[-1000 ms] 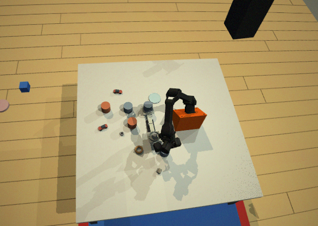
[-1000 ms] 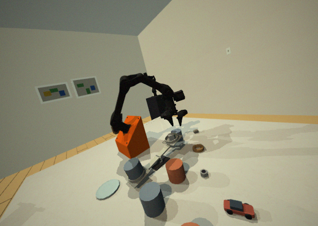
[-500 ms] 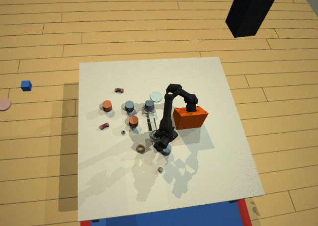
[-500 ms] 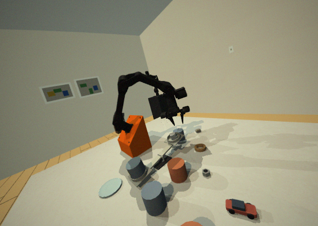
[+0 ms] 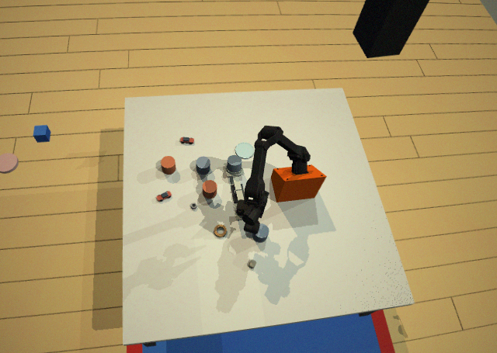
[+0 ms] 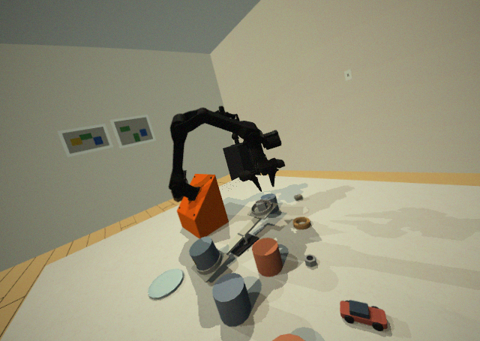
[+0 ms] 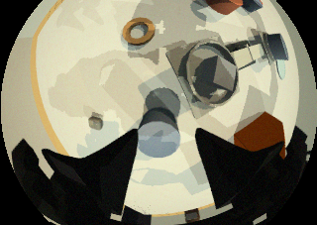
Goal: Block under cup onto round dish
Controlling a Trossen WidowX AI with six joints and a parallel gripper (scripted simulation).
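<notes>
Right now the grey block is 80 mm to the right of my gripper tip, 30 mm below it and 20 mm ahead of it. Also, from my gripper tip: balance 200 mm to the right, 80 mm below, 10 mm ahead; pale blue round dish 440 mm to the right, 120 mm below, 90 mm behind; nut 240 mm ahead, 180 mm to the right, 110 mm below.
</notes>
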